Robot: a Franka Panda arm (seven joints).
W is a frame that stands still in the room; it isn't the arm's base.
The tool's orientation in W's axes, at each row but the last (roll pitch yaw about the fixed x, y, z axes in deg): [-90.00, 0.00, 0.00]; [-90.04, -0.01, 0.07]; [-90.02, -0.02, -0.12]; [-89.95, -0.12, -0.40]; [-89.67, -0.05, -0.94]
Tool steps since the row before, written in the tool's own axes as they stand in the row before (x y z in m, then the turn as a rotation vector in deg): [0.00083, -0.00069, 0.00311, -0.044, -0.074, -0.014]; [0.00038, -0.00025, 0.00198, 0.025, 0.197, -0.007]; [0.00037, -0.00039, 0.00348, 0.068, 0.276, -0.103]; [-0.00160, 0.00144, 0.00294, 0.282, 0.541, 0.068]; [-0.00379, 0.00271, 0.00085, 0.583, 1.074, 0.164]
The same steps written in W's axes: [0.00083, 0.00311, 0.00069, -0.044, -0.014, 0.074]; [0.00038, 0.00198, 0.00025, 0.025, -0.007, -0.197]; [0.00038, 0.00348, 0.00039, 0.068, -0.103, -0.276]; [-0.00158, 0.00295, -0.00144, 0.284, 0.066, -0.540]; [-0.00377, 0.00093, -0.00271, 0.587, 0.161, -1.073]
